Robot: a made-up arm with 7 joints.
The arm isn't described. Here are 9 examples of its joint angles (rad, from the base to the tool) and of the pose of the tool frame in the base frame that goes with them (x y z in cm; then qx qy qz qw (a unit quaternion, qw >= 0)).
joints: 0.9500 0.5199 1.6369 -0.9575 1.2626 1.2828 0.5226
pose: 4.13 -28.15 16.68 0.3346 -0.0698 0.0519 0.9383
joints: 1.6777 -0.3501 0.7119 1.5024 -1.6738 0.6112 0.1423
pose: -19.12 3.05 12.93 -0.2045 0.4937 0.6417 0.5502
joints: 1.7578 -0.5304 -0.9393 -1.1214 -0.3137 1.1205 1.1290
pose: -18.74 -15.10 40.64 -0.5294 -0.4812 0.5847 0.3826
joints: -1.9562 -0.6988 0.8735 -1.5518 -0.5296 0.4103 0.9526
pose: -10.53 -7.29 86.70 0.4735 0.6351 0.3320 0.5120
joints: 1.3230 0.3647 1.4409 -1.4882 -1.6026 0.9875 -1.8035
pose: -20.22 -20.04 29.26 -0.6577 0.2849 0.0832 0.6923
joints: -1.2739 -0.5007 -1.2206 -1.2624 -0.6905 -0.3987 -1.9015
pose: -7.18 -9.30 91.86 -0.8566 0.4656 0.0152 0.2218
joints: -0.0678 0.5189 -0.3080 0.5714 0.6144 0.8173 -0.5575
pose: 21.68 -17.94 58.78 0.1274 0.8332 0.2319 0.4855
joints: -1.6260 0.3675 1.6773 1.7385 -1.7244 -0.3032 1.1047
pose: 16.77 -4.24 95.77 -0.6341 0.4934 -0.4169 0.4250
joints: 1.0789 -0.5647 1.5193 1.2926 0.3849 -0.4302 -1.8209
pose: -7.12 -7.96 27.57 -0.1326 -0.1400 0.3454 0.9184
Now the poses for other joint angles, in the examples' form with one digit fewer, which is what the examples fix.
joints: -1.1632 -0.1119 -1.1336 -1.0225 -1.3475 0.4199 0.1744
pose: -2.0 -13.4 92.9 0.565 -0.460 0.594 0.340
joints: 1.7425 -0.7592 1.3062 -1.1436 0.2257 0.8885 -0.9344
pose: -29.0 -11.2 25.9 0.095 -0.781 -0.097 0.610
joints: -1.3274 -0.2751 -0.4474 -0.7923 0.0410 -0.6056 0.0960
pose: -7.6 -4.7 85.4 0.586 0.312 0.711 0.232
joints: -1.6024 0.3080 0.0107 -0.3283 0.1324 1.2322 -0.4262
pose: -17.8 -19.1 88.7 0.261 0.168 -0.114 0.944
